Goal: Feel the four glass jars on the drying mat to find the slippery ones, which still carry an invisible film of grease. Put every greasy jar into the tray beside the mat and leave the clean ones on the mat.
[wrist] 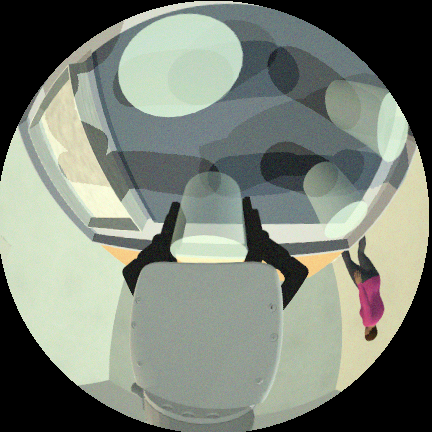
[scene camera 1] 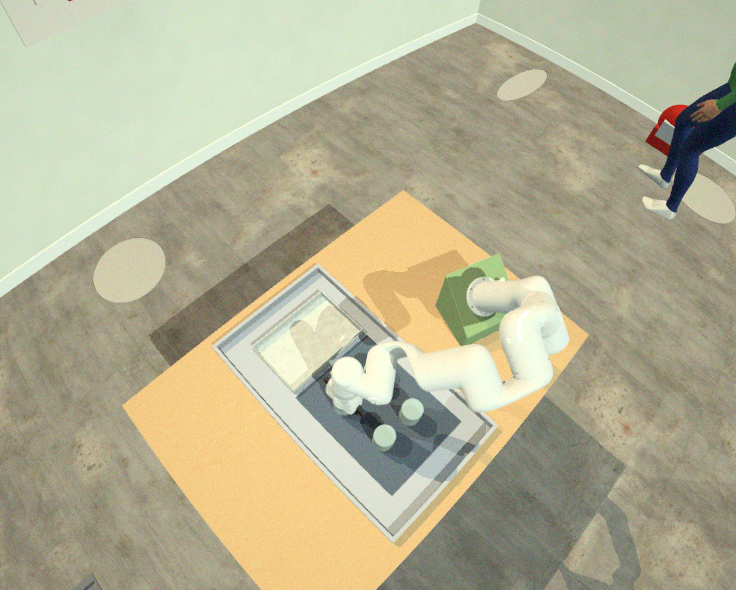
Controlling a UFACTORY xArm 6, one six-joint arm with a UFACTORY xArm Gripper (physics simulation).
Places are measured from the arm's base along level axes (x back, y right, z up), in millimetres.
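Pixels of known places: gripper, fingertip midpoint: (wrist: 211, 208); arm's base, link origin: (scene camera 1: 483, 296).
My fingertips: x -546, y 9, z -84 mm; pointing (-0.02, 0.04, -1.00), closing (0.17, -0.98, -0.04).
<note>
For each thing: its top centre in the pictures, then the offset to it from my fingertips. "*": a spot on its surface instead. Level surfaces: height alone.
- dark drying mat, surface height: dz -46 mm
- upright glass jar, top centre: (wrist: 206, 256) dx +2, dy +0, dz +56 mm
- big round jar top, surface spot: (wrist: 181, 65) * dx +124, dy +16, dz +28 mm
- more jar, top centre: (wrist: 346, 221) (scene camera 1: 384, 435) dx +32, dy -151, dz +28 mm
- orange table, surface height: dz -50 mm
The dark drying mat (scene camera 1: 387, 474) (wrist: 170, 130) lies beside the pale, empty tray (scene camera 1: 273, 359) (wrist: 92, 200). In the wrist view my gripper (wrist: 211, 208) is shut on an upright glass jar (wrist: 212, 215), with one black finger against each side; its base appears to be at the mat. A big round jar top (wrist: 181, 65) shows at the upper left there, with another jar (wrist: 367, 117) at the upper right and one more jar (wrist: 332, 200) below it. In the scene view two jars stand on the mat, one jar (scene camera 1: 384, 436) and another jar (scene camera 1: 411, 411); the arm hides the others and my fingertips.
A raised grey-rimmed surround (scene camera 1: 344, 467) encloses the mat and tray on the orange table (scene camera 1: 202, 430). A green block (scene camera 1: 457, 313) carries my arm's base. A person's legs (scene camera 1: 688, 150) show far off at the right; a person in pink (wrist: 370, 295) shows in the wrist view.
</note>
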